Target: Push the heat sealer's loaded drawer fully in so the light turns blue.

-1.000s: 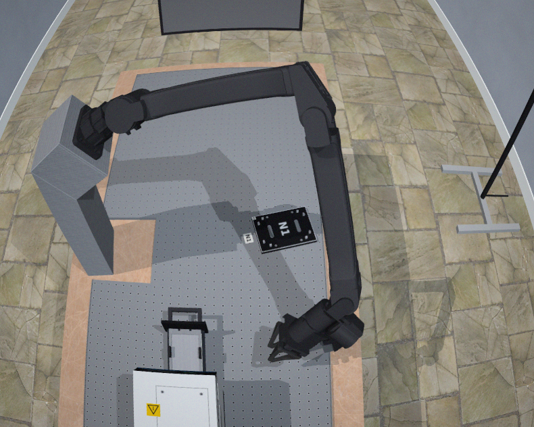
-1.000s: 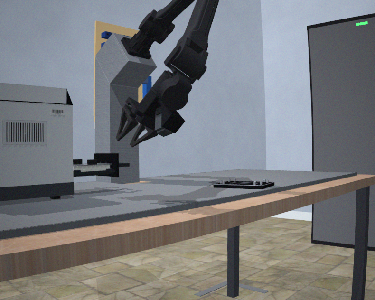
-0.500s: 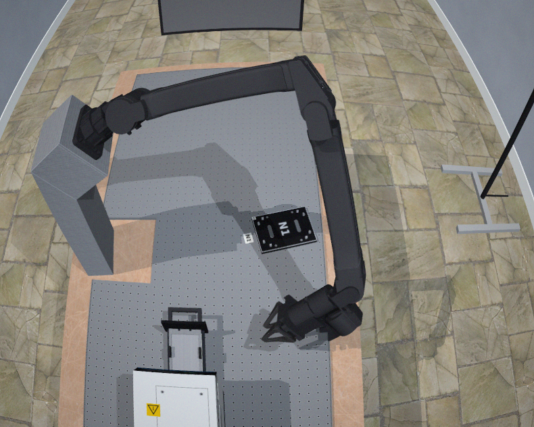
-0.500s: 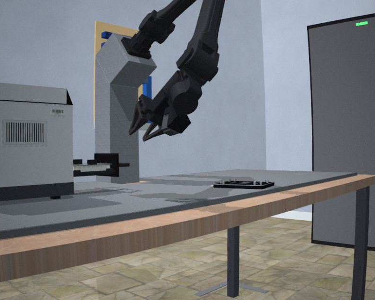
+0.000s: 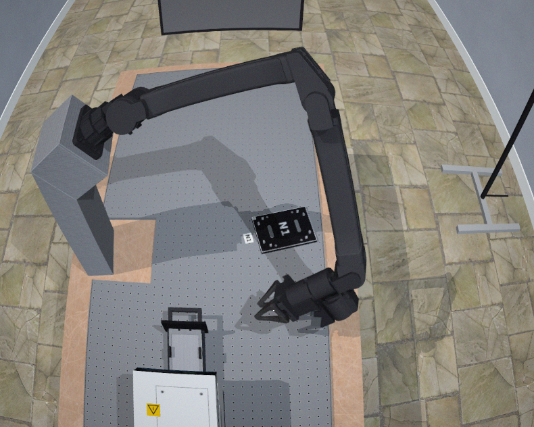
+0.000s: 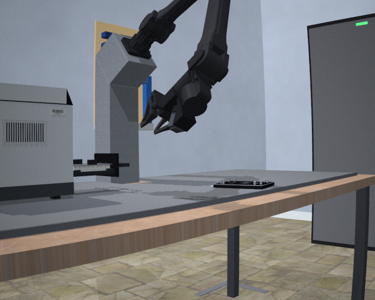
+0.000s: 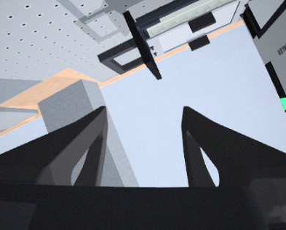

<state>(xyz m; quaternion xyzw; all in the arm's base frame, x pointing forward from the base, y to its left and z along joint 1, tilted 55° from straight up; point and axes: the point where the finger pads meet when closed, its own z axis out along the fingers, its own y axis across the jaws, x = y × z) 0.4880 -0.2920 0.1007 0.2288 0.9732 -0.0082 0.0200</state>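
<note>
Right now my hand is 20 cm past the sealer drawer, 6 cm to the left of it and 12 cm above it. From my hand the other things lie so: white tag 1 cm behind, 31 cm to the left, 18 cm below.
</note>
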